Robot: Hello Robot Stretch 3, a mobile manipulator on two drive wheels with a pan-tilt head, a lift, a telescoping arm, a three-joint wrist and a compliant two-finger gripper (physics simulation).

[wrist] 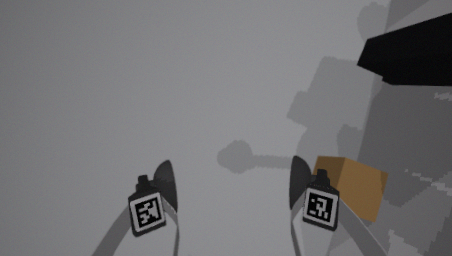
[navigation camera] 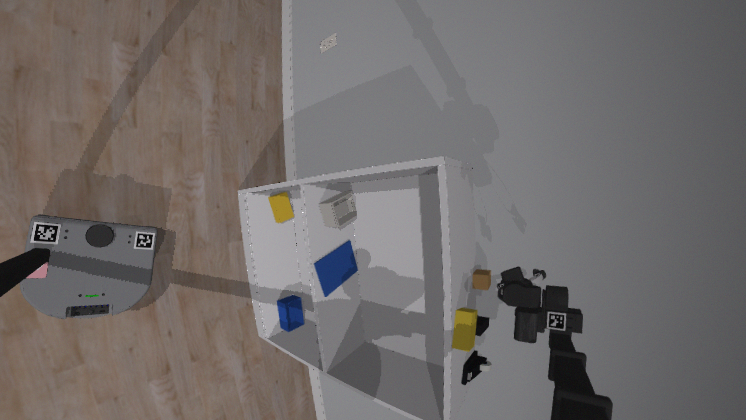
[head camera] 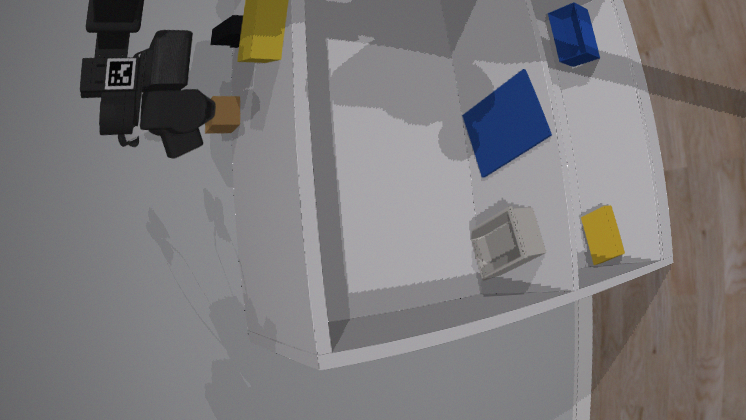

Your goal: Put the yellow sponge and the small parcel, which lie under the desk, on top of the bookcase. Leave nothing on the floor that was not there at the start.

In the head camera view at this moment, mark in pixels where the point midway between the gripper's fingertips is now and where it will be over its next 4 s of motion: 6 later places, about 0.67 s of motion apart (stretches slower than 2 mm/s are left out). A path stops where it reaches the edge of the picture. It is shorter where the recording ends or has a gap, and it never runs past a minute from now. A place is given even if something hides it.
My gripper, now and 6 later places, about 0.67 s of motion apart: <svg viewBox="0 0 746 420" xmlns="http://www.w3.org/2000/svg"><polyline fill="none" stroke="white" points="156,123 159,121 165,119 175,115 188,110 196,106 225,104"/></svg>
